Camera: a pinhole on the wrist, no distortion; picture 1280 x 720 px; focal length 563.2 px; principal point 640.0 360.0 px. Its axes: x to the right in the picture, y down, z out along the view. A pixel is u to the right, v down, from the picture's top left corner.
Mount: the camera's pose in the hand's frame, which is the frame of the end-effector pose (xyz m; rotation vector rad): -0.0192 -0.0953 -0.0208 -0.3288 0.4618 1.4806
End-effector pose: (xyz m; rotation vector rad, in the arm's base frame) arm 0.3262 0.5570 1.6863 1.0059 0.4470 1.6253
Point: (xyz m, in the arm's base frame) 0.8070 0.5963 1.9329
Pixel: 302.0 234.9
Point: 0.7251 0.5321 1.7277
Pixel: 67.0 388.4
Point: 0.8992 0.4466 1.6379
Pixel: outside the picture
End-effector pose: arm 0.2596 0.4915 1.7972 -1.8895 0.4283 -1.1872
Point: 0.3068 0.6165 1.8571
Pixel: 176.0 436.7
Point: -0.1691 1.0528 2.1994
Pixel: behind the camera
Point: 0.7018 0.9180 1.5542
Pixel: 419.3 579.6
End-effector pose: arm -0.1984 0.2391 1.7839 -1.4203 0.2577 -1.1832
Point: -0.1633 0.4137 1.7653
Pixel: outside the picture
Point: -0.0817 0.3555 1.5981
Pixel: 1033.0 669.5
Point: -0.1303 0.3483 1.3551
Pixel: outside the picture
